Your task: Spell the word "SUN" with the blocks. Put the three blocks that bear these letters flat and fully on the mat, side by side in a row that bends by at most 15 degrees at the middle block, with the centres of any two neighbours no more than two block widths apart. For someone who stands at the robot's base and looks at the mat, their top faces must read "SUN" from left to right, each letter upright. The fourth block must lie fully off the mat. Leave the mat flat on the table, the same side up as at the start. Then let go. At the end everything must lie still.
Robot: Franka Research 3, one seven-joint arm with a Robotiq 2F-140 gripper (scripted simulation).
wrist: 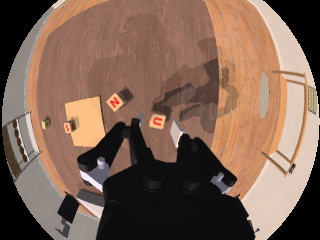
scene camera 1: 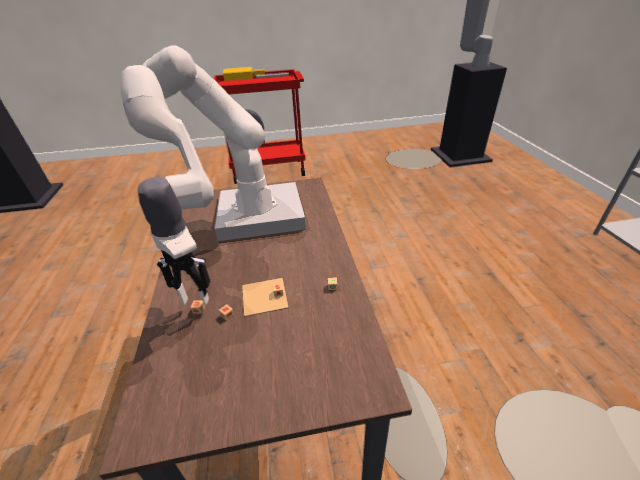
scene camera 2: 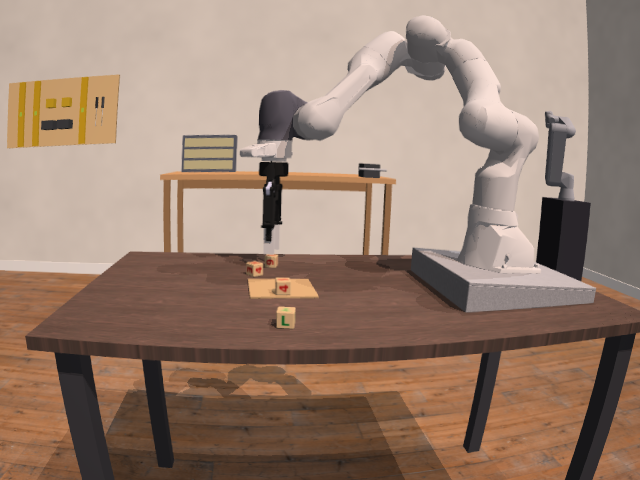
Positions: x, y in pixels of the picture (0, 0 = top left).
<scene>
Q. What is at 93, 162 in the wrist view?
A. The gripper.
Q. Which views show the gripper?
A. The wrist view, scene camera 1 and scene camera 2: all of them.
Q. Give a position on a tan mat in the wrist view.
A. At 87, 113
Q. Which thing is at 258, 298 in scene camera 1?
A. A tan mat.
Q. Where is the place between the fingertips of the gripper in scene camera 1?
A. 195, 301
</scene>
